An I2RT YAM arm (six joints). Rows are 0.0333 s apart.
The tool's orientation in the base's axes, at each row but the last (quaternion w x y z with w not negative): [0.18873 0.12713 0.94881 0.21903]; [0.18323 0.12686 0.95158 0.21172]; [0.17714 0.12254 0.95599 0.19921]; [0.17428 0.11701 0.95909 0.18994]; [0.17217 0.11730 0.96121 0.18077]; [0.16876 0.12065 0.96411 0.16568]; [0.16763 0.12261 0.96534 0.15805]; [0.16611 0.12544 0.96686 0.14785]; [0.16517 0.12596 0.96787 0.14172]
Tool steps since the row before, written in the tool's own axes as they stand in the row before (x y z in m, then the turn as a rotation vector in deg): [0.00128 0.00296 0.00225 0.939 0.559 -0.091]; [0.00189 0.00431 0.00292 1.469 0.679 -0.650]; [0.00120 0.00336 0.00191 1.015 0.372 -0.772]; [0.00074 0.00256 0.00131 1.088 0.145 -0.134]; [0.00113 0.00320 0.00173 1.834 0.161 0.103]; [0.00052 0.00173 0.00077 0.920 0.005 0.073]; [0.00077 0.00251 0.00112 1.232 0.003 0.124]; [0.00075 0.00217 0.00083 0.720 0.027 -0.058]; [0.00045 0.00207 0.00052 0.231 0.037 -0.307]
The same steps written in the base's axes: [0.00025 0.00382 -0.00089 -0.791 0.758 0.051]; [0.00018 0.00543 -0.00108 -1.473 0.833 0.420]; [0.00020 0.00400 -0.00056 -1.159 0.380 0.526]; [0.00023 0.00294 -0.00031 -1.020 0.403 -0.140]; [0.00014 0.00376 -0.00060 -1.610 0.705 -0.557]; [0.00011 0.00195 -0.00021 -0.813 0.290 -0.326]; [0.00016 0.00283 -0.00035 -1.080 0.392 -0.461]; [0.00003 0.00243 -0.00025 -0.673 0.221 -0.143]; [0.00018 0.00217 0.00006 -0.313 0.030 0.224]
